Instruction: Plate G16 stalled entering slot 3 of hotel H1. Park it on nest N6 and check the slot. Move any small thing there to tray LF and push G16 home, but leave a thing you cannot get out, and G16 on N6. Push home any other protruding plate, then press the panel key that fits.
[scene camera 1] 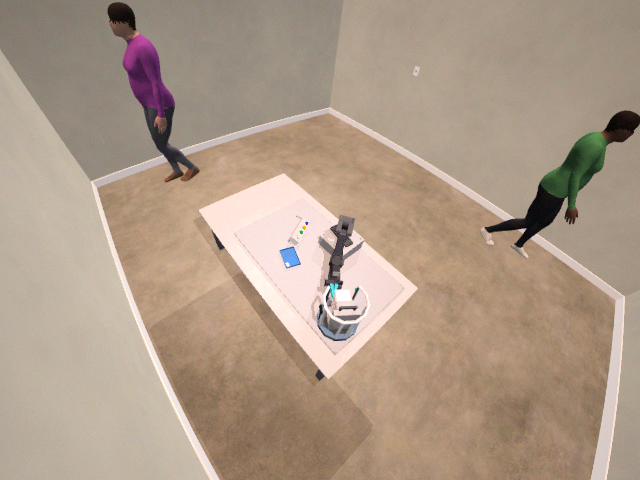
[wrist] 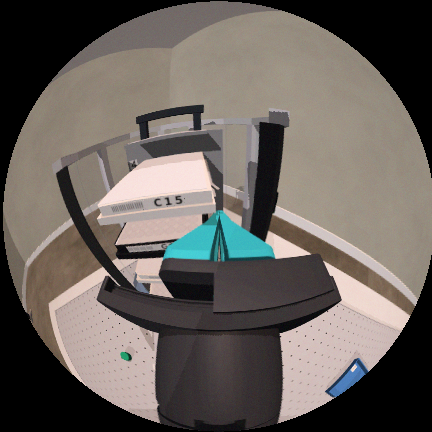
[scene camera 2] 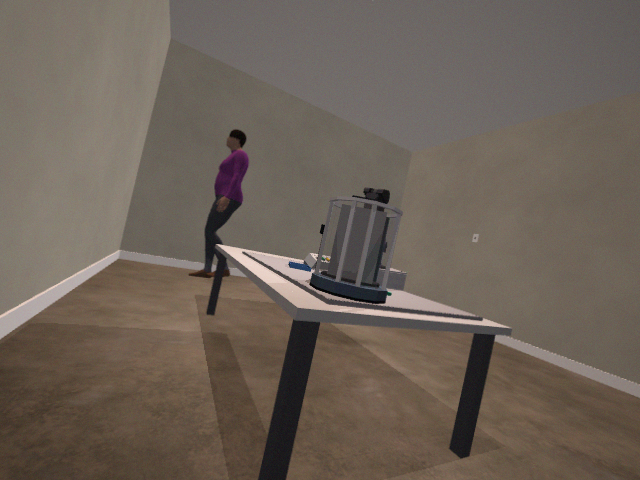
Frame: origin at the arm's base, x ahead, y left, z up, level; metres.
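Where they show: gripper, between the fingertips: [scene camera 1: 333,298] [wrist: 218,216].
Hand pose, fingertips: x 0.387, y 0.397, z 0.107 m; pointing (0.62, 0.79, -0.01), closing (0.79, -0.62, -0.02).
Things, the pixels of their top centre, and the offset from my fingertips. "pt": a spot on its surface instead.
- Dark-edged plate G16, centre of its top: [wrist: 165,197] dy +0.051, dx -0.031, dz +0.009 m
- Tray LF, centre of its top: [scene camera 2: 299,264] [scene camera 1: 290,256] dy -0.472, dx -0.003, dz -0.182 m
- key panel, centre of its top: [scene camera 2: 322,255] [scene camera 1: 300,227] dy -0.622, dx -0.174, dz -0.116 m
- cage's dark upright, a spot on its surface: [wrist: 267,175] pt dy -0.039, dx +0.007, dz +0.049 m
- curved dark bar, a spot on its surface: [wrist: 82,225] pt dy +0.038, dx -0.122, dz +0.025 m
- green knob, centre of its top: [wrist: 123,355] dy -0.029, dx -0.249, dz -0.188 m
The hotel [scene camera 1: 338,330] [scene camera 2: 347,290] [wrist: 267,180] is a round cage with a blue base near the table's end. In the wrist view, white plate C15 [wrist: 157,186] lies near its top. Dark-edged plate G16 [wrist: 145,245] lies below it, its label partly hidden by the gripper. Pale plate edges show lower down. My gripper [wrist: 218,216] [scene camera 1: 333,287] has teal fingers, shut with nothing between them, at the cage's open side, right of the plates' front edges. Tray LF [scene camera 1: 290,257] [scene camera 2: 299,266] [wrist: 347,378] is blue. The key panel [scene camera 1: 298,232] carries coloured keys. I see no small thing in slot 3.
The cage's dark upright [wrist: 267,175] stands right of my fingers and a curved dark bar [wrist: 82,225] at the left. A green knob [wrist: 126,356] stands on the perforated mat. A grey box [scene camera 1: 356,246] stands by the arm. Two people [scene camera 1: 149,82] [scene camera 1: 573,170] are beyond the table.
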